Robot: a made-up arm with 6 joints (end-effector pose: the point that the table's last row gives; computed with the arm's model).
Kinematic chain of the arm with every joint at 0, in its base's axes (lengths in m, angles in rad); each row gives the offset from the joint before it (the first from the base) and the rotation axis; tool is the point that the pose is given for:
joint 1: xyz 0 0 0.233 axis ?
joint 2: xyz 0 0.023 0 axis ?
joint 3: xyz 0 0 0.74 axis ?
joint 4: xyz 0 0 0.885 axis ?
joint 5: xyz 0 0 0 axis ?
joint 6: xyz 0 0 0.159 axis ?
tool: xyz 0 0 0
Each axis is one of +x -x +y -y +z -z.
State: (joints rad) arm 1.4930 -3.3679 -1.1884 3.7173 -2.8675 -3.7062
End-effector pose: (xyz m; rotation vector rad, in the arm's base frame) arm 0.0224 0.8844 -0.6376 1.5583 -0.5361 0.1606
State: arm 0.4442 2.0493 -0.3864 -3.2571 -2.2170 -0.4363
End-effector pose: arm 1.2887 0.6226 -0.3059 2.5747 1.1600 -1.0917
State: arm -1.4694 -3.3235 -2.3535 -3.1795 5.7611 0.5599
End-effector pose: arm 0.0990 -0.7757 0.3006 0.7196 -1.1539 1.9097
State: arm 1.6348 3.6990 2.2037 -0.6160 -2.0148 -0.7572
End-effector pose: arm -0.0543 -0.8087 0.3198 1.8820 -1.3406 -0.1016
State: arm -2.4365 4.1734 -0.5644 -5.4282 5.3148 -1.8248
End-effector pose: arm 0.7106 0.7044 -1.0561 -1.4583 -1.9333 0.1199
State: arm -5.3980 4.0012 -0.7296 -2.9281 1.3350 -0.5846
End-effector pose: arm -0.3282 -0.4167 -1.1840 -2.0581 -1.5275 -1.7681
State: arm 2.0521 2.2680 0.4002 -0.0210 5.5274 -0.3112
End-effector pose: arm -0.5412 0.9816 -1.0831 -1.9490 0.7704 1.1333
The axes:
joint 1: +z
joint 2: +y
joint 3: +y
joint 4: +z
joint 5: +y
joint 6: +z

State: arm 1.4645 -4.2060 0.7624 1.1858 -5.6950 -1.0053
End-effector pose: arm -0.0068 0.9240 -1.1070 1.7297 -2.1217 -0.5892
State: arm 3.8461 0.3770 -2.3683 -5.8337 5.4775 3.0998
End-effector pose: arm 0.4351 0.4051 0.4205 -0.6931 2.7812 0.6782
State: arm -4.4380 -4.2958 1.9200 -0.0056 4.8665 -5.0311
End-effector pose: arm -0.0662 0.1472 -0.8309 -0.8712 2.8373 1.0015
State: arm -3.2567 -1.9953 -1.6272 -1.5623 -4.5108 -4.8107
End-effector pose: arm 0.2942 0.0996 -0.8288 -1.3338 0.4181 0.1446
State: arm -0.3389 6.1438 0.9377 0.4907 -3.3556 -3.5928
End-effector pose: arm 0.4284 -0.1098 1.4537 -2.5373 -0.7323 0.5890
